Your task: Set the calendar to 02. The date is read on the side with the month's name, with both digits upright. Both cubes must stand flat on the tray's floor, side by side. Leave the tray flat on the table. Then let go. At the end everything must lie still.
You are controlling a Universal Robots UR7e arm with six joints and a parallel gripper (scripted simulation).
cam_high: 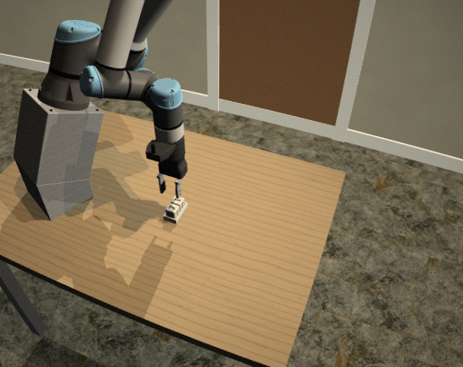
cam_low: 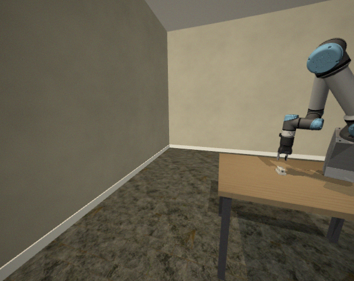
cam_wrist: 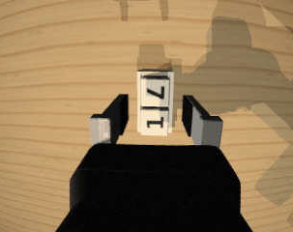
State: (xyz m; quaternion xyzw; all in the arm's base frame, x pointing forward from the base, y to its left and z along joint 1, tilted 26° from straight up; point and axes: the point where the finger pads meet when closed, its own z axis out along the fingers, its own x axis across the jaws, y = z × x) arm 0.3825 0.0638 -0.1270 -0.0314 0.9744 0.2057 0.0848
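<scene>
Now: the digit cube 90 mm below my hand. From my hand the other things lie so: calendar tray: 20 mm to the left, 110 mm below.
</scene>
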